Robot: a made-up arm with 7 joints.
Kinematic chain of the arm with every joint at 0, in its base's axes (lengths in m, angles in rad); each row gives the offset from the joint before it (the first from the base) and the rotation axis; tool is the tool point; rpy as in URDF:
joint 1: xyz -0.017 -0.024 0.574 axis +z
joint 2: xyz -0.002 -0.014 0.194 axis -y
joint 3: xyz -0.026 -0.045 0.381 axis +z
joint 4: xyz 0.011 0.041 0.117 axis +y
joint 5: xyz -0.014 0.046 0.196 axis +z
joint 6: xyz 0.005 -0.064 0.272 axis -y
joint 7: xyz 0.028 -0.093 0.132 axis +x
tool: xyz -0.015 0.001 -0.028 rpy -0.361 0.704 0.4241
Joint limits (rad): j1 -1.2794..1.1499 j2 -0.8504..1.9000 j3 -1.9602..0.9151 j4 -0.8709..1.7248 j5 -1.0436..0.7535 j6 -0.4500..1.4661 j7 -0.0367..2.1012
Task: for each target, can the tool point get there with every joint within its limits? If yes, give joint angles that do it. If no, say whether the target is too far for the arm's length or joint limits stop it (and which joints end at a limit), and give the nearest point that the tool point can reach.
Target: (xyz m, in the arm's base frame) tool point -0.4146 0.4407 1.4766
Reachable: yes | joints -0.8537 1.1994 0.2781 1.0806 0.2838 0.9817 1.6912
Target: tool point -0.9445 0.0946 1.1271
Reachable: yes | joints -0.0853 0.8006 -0.2835 -0.5110 -0.5093 0.7313 0.5650
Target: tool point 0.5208 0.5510 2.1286
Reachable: no: too far | nearest point 0.3701 0.3899 1.7484 | short by 0.440 m
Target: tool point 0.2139 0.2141 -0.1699
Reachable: no: joint limits stop it (at a limit: joint 1, joint 2, joint 4, joint 7) | nearest point -0.0110 0.4816 0.0608 | short by 0.419 m
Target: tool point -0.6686 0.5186 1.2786
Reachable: yes | joints -0.2899 0.9703 -1.6875 -0.6432 -0.5446 -0.0433 1.0722
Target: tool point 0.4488 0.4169 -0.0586
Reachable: no: joint limits stop it (at a limit: joint 1, joint 2, joint 4, joint 5, joint 7) | nearest point 0.1323 0.5800 0.1414 | short by 0.408 m
